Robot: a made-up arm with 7 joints.
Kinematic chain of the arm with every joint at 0, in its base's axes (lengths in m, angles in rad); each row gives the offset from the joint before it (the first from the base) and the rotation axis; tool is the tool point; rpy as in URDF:
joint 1: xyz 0 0 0.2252 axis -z
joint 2: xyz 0 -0.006 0.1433 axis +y
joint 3: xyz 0 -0.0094 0.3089 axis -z
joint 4: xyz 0 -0.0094 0.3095 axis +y
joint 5: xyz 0 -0.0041 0.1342 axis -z
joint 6: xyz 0 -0.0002 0.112 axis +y
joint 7: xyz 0 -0.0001 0.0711 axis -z
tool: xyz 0 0 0 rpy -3.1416 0 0
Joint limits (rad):
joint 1: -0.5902..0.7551
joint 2: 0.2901..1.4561
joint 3: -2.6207..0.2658
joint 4: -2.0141..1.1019
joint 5: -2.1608..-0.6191
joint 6: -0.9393..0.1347
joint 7: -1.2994..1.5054
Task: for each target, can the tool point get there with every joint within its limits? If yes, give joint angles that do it. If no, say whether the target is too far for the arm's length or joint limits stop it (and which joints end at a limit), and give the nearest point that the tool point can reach.
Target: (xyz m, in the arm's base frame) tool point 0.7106 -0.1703 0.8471
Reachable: yes | joints 0.1188 1.2271 -0.1389 -0.7966 -1.9925 -0.4274 0.3518
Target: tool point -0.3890 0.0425 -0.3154
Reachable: no: joint limits stop it (at a limit: joint 1, joint 2, joint 3, joint 4, joint 5) | nearest point 0.2748 -0.4120 0.1782 | short by 0.944 m
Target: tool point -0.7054 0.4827 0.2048
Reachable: no: joint limits stop it (at a limit: joint 1, joint 2, joint 4, joint 5) | nearest point -0.1265 0.0426 0.8846 | short by 0.995 m
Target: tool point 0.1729 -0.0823 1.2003
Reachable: yes | joints -0.2029 0.4417 -0.2302 -0.8291 -1.2315 -0.5359 -0.0896
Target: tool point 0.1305 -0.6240 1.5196
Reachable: no: too far | nearest point 0.1561 -0.3757 1.1859 | short by 0.417 m
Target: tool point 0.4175 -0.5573 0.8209
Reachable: yes | joints 0.5591 1.1270 -0.9367 -0.9686 -0.8880 -0.3975 0.4793
